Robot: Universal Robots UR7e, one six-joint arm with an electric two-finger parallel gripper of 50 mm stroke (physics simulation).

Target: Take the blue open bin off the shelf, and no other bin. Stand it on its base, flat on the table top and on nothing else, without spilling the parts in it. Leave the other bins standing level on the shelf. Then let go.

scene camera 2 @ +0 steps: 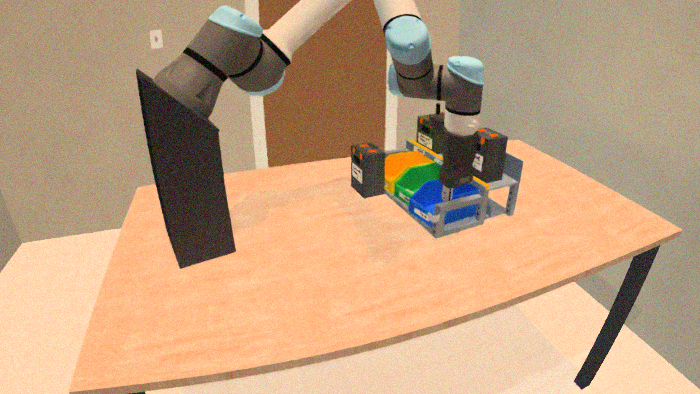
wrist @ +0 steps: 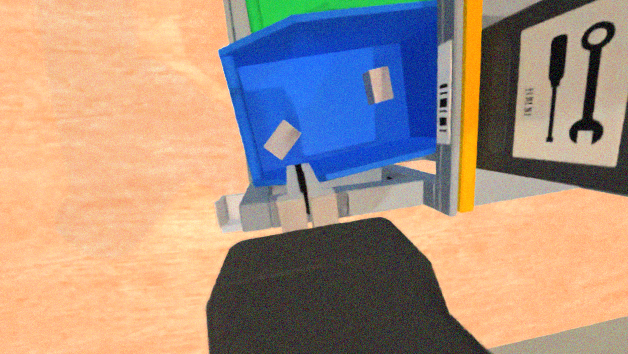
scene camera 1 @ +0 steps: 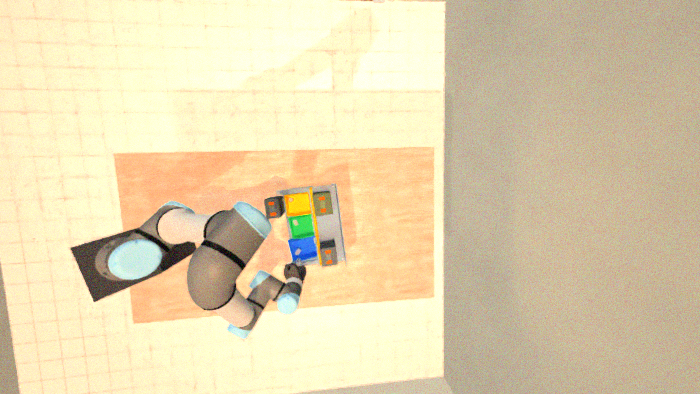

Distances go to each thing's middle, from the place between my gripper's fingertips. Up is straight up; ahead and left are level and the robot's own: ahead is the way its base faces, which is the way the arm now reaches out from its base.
The blue open bin (scene camera 2: 423, 201) lies 2 cm ahead of my hand, 6 cm to the left of it and 3 cm below it. Round my hand: green bin (scene camera 2: 415, 177) (1 cm behind, 17 cm to the left, 4 cm below); then yellow bin (scene camera 2: 396, 165) (5 cm behind, 27 cm to the left, 4 cm below).
